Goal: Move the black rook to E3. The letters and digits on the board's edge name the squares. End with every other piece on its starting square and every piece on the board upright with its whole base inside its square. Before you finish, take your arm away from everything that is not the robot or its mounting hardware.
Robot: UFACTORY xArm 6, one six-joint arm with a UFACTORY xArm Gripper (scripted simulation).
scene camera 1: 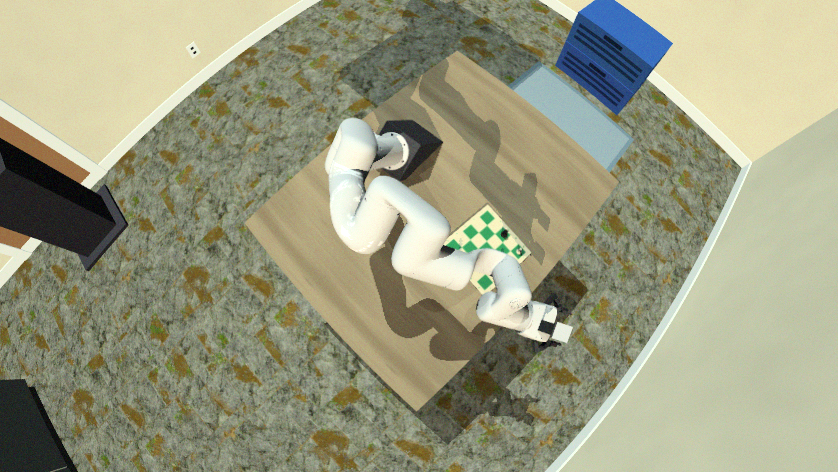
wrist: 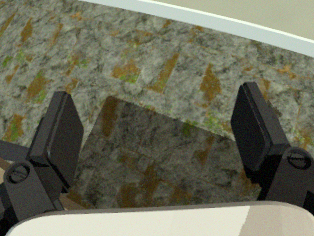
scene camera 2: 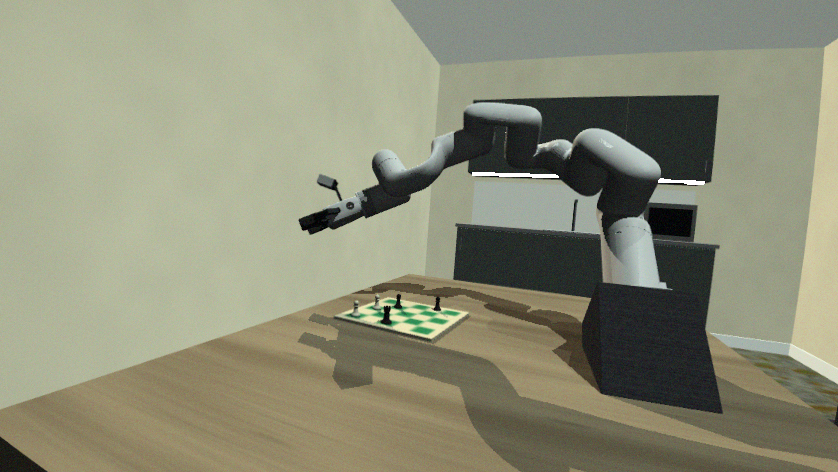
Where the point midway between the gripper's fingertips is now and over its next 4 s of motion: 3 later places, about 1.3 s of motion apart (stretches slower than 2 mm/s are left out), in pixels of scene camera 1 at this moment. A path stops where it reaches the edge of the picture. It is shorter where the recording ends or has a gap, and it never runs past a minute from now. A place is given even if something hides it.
The gripper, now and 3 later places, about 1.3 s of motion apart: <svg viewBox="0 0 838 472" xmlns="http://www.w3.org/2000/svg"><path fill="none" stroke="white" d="M563 328L545 277L513 220L509 225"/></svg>
